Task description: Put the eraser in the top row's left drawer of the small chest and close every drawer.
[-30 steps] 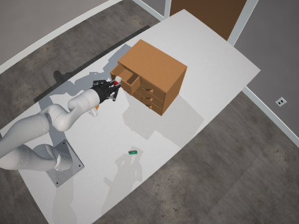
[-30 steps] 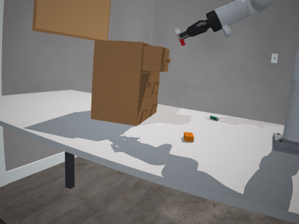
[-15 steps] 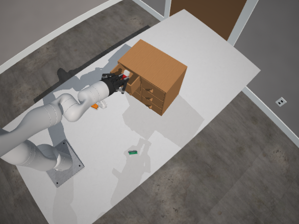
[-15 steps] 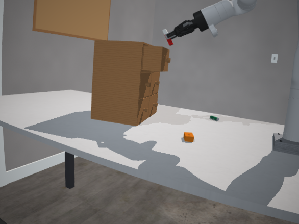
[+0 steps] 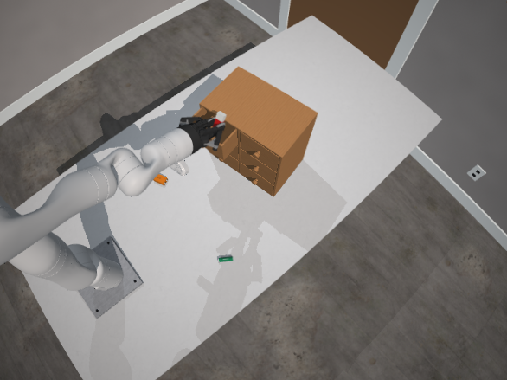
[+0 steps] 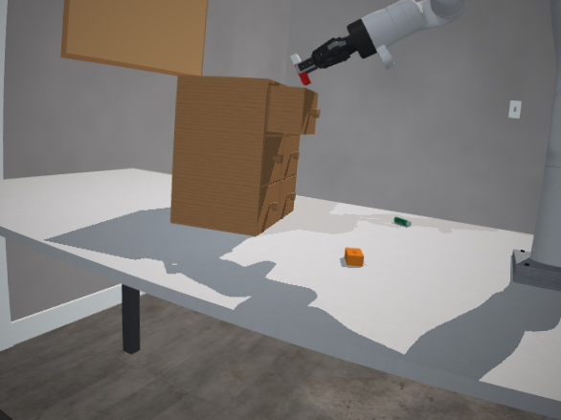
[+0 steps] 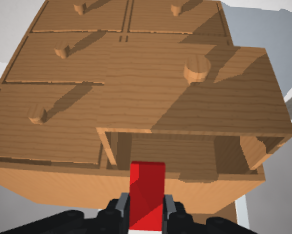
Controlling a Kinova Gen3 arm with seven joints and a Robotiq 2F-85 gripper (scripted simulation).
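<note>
Right now the eraser is 2 cm ahead of my hand. The rest, counted from my hand: green cylinder (21 cm behind, 21 cm to the right, 34 cm below); then orange block (16 cm behind, 15 cm to the left, 33 cm below).
</note>
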